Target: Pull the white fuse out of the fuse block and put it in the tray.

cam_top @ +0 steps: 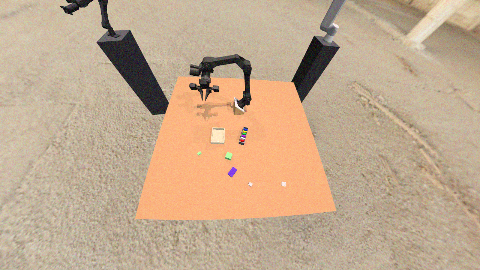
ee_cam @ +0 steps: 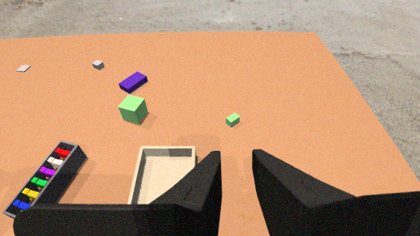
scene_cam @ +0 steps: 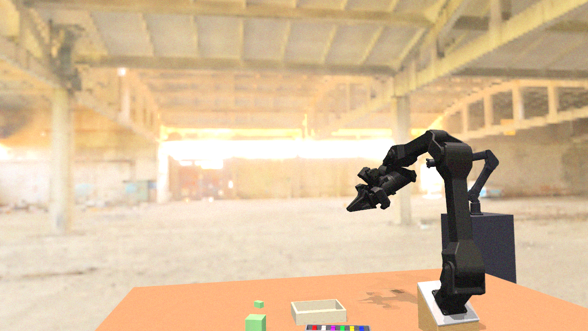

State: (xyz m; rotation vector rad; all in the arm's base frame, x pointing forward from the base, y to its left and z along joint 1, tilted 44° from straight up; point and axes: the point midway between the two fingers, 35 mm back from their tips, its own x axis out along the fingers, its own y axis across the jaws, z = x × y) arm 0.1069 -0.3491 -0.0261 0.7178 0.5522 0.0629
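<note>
The white fuse is 26 cm to the left of my gripper tip, 25 cm below it and 17 cm ahead of it. Round my gripper tip: small green cube: 27 cm below, 26 cm ahead, 7 cm to the right; cream tray: 27 cm below, 12 cm ahead, 7 cm to the left.
</note>
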